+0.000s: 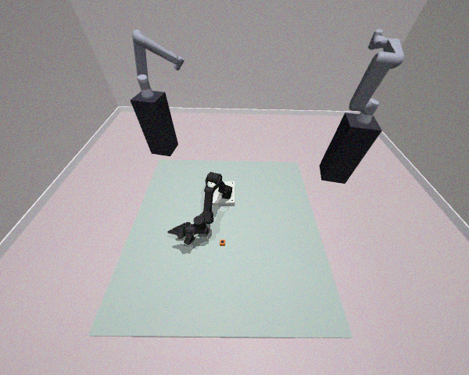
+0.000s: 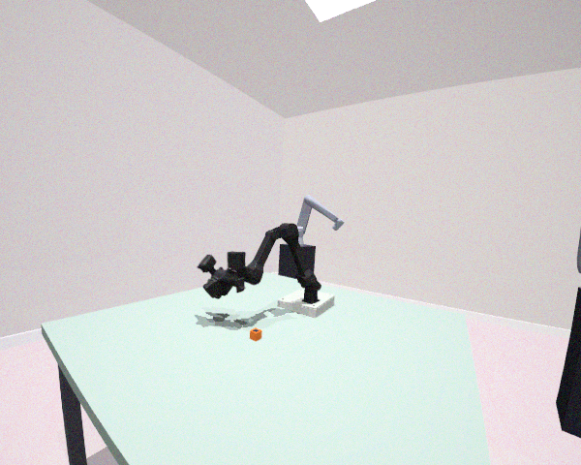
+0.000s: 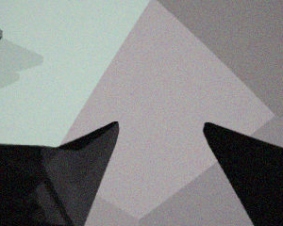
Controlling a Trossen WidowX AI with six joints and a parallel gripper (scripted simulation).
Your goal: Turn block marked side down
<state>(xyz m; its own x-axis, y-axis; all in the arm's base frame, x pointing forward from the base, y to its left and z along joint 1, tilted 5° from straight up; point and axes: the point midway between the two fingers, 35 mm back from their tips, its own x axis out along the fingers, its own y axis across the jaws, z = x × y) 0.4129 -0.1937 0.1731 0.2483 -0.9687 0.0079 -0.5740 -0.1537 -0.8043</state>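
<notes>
My gripper tip is now 60 mm past the small orange block, 290 mm to the right of it and 160 mm above it.
</notes>
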